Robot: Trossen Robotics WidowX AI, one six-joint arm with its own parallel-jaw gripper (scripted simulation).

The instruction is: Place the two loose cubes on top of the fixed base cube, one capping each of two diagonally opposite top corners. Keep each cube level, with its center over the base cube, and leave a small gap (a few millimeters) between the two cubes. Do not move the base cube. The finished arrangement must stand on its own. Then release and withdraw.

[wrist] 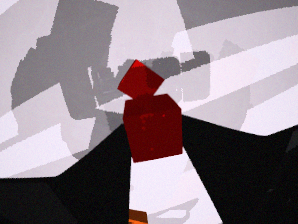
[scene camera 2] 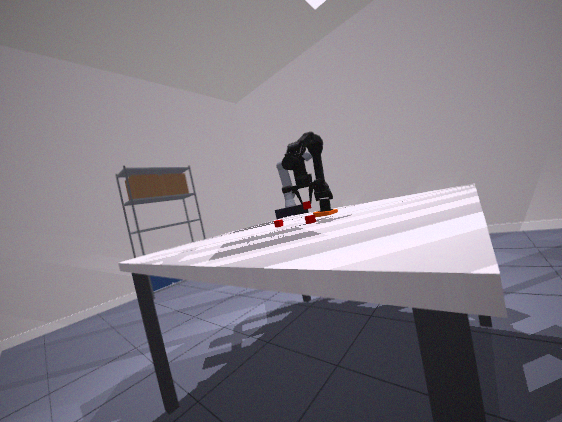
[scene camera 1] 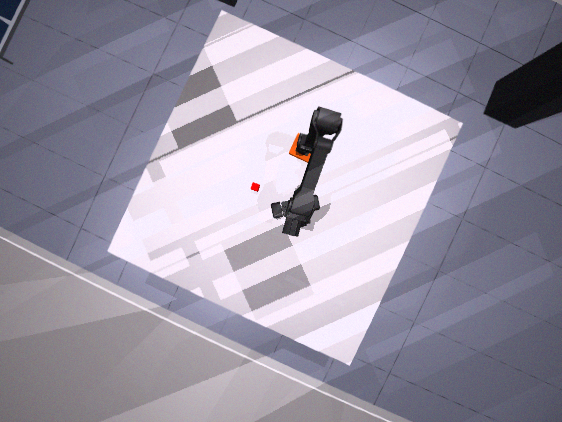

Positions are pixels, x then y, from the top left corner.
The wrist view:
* my gripper: 152, 125
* red cube: 154, 123, held by my gripper
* red cube: 139, 81
